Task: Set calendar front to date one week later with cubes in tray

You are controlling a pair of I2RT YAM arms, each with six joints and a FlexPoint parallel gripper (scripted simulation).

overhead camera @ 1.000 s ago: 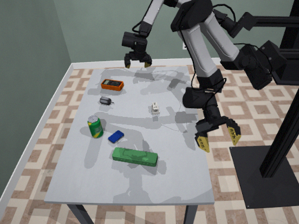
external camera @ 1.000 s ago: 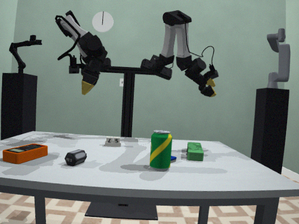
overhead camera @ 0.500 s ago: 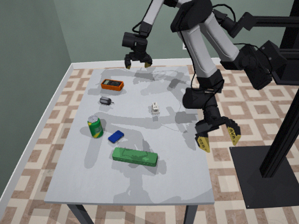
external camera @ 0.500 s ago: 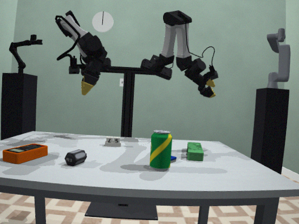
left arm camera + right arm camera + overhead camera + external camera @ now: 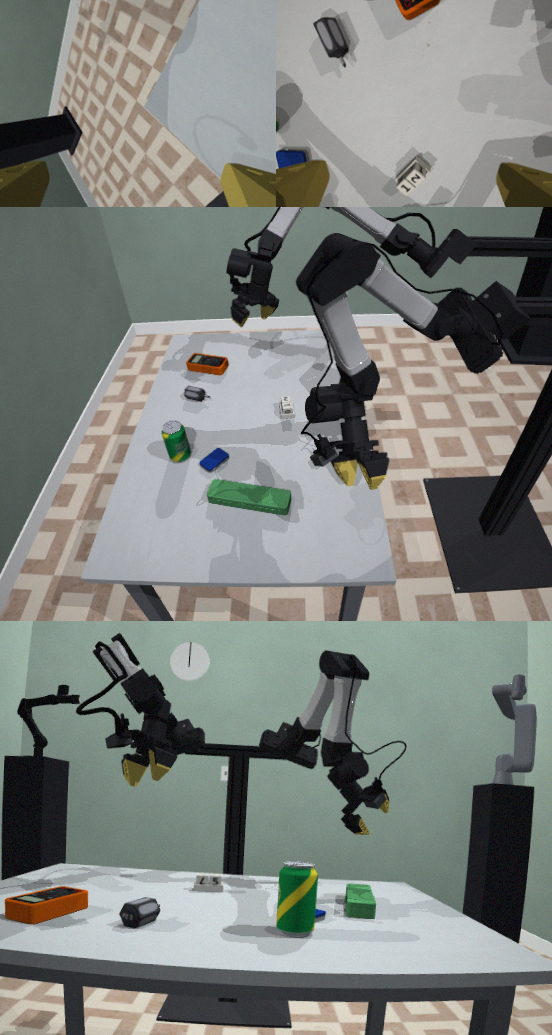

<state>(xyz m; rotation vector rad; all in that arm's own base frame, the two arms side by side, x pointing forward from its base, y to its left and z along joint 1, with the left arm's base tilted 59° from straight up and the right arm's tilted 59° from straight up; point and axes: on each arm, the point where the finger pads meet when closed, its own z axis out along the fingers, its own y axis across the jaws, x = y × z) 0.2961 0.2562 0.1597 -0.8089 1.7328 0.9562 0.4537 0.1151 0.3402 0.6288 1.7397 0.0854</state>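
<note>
Right now the pale calendar tray is 44 cm to the right of my left hand, 20 cm ahead of it and 18 cm below it. Round my left hand: orange multimeter (68 cm to the right, 52 cm ahead, 17 cm below); then blue block (40 cm ahead, 21 cm to the right, 18 cm below); then dark grey object (51 cm ahead, 49 cm to the right, 17 cm below).
</note>
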